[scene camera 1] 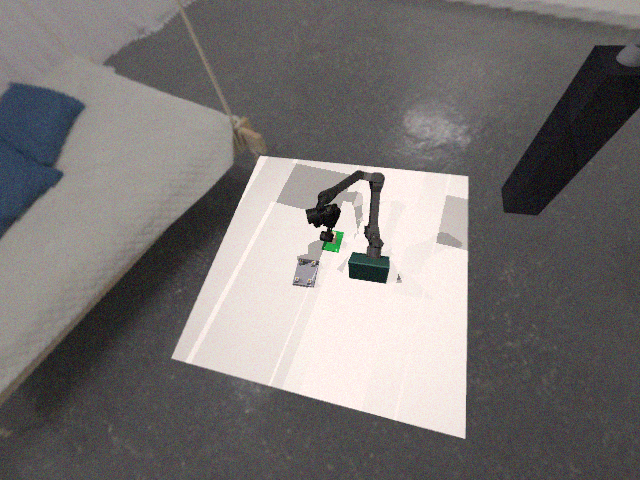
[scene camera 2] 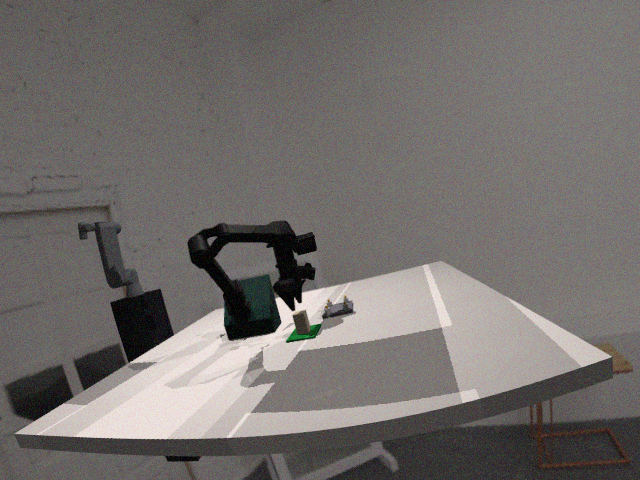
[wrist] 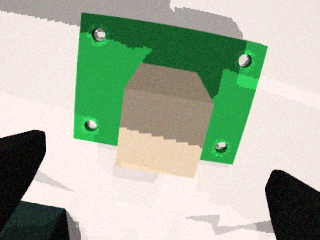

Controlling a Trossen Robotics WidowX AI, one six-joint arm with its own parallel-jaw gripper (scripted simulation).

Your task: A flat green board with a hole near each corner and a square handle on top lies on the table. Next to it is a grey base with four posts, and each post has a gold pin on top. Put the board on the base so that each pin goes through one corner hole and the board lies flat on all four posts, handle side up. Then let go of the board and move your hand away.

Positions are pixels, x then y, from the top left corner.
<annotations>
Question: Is my gripper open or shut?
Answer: Open.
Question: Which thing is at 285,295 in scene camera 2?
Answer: My gripper.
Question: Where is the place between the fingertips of my gripper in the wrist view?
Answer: At 159,163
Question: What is my gripper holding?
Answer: Nothing.
</annotations>
